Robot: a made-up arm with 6 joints.
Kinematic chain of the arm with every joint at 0, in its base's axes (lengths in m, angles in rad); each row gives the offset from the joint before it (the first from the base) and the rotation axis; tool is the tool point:
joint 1: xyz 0 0 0.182 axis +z
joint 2: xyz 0 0 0 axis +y
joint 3: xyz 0 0 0.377 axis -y
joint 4: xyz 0 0 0 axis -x
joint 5: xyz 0.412 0 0 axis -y
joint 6: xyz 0 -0.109 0 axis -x
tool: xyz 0 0 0
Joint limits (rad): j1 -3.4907..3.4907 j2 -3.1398..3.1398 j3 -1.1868..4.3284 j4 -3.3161..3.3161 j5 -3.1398..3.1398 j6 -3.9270..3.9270
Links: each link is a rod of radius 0.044 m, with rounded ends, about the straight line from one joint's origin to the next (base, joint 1, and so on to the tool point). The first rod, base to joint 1, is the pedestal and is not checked.
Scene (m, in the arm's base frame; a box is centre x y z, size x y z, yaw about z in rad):
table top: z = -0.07
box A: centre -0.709 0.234 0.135 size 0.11 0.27 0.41 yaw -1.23
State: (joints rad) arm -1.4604 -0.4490 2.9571 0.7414 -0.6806 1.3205
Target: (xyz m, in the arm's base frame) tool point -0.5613 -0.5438 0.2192
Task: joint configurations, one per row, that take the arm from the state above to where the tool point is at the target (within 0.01 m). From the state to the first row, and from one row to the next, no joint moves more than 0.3 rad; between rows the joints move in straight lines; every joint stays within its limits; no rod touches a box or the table.
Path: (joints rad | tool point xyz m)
1: -1.2158 -0.4482 2.8947 0.7964 -0.6249 1.3122 | -0.2632 0.4906 0.3630
2: -0.9713 -0.4474 2.8322 0.8514 -0.5692 1.3039 | -0.3752 0.4217 0.3840
3: -0.7267 -0.4467 2.7698 0.9064 -0.5136 1.2956 | -0.4686 0.3267 0.4056
4: -0.4821 -0.4459 2.7073 0.9613 -0.4579 1.2873 | -0.5371 0.2106 0.4280
5: -0.2006 -0.6631 2.4935 0.8349 -0.5136 1.2956 | -0.6445 0.0564 0.3921
6: 0.0809 -0.8803 2.2797 0.7085 -0.5692 1.3039 | -0.6923 -0.1392 0.3436
7: 0.3625 -1.0975 2.0659 0.5821 -0.6249 1.3122 | -0.6654 -0.3497 0.2849
8: 0.6440 -1.3147 1.8520 0.4557 -0.6806 1.3205 | -0.5613 -0.5438 0.2192

